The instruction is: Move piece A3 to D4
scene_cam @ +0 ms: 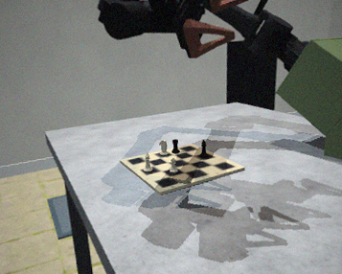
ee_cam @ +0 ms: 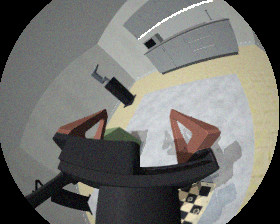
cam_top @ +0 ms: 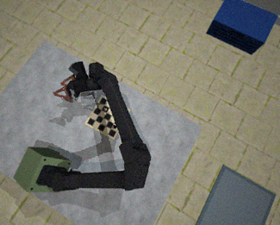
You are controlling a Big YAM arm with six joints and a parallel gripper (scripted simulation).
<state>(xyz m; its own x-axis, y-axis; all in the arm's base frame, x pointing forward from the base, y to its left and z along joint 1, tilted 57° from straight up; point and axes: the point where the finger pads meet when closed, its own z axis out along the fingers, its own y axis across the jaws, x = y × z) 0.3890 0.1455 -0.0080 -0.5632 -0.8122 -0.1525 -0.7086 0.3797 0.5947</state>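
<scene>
Now: the white pawn 3 cm ahead of my hand, 15 cm to the right of it and 30 cm below it. Also, from my hand: chessboard: 1 cm behind, 18 cm to the right, 32 cm below.
</scene>
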